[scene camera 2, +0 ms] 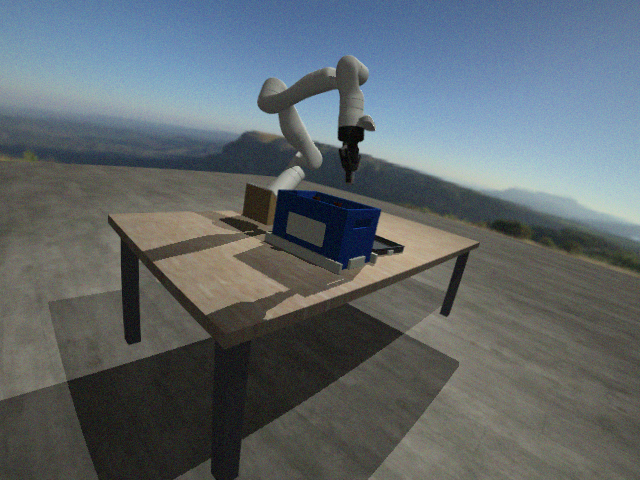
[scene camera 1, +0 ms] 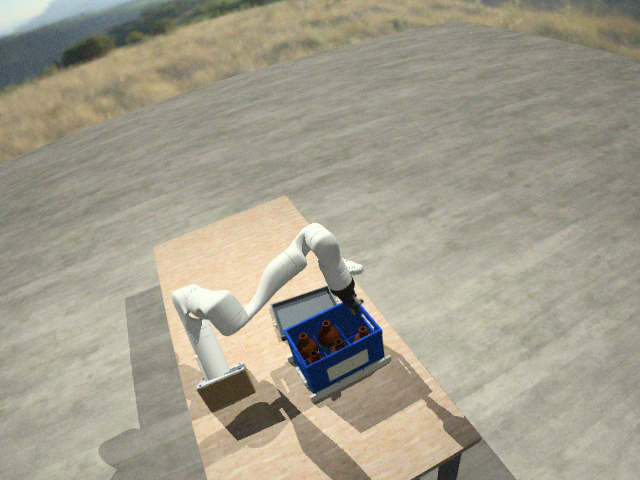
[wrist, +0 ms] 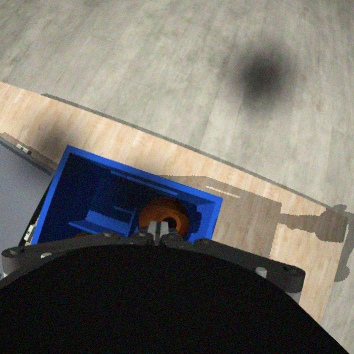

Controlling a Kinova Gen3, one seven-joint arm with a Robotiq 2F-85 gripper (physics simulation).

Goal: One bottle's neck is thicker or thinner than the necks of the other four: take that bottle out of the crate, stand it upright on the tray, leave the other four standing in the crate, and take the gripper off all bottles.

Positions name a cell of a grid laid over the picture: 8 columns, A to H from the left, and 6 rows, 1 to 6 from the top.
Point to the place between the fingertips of the gripper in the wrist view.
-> D4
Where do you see a dark grey tray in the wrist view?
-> A4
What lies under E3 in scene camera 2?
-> The gripper.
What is the gripper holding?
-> Nothing.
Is the gripper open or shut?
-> Shut.
